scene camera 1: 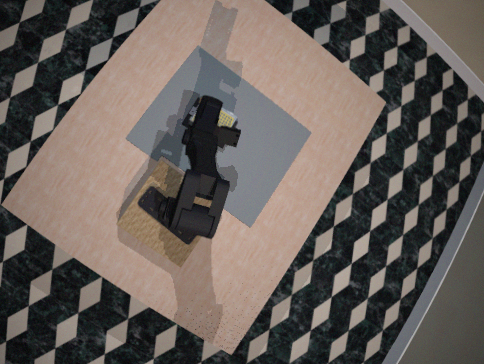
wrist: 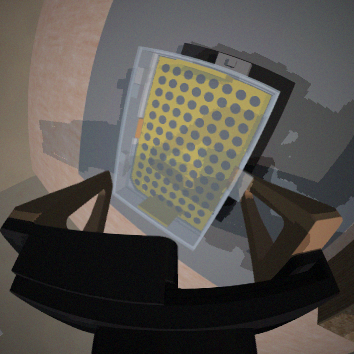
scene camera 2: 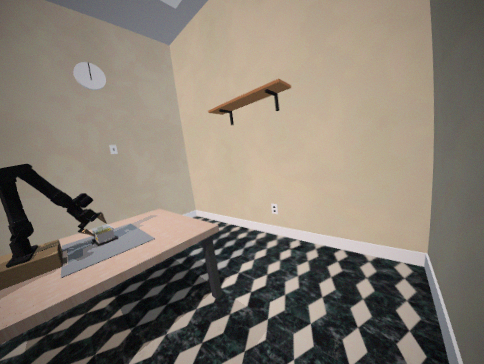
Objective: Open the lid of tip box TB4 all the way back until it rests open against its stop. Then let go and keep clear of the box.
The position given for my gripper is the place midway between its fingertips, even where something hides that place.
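Labels:
There's a clear lid (wrist: 188, 127) here, and a tip box TB4 (wrist: 284, 85) as well. My gripper (wrist: 174, 177) is open, and my gripper touches the clear lid and the tip box TB4.

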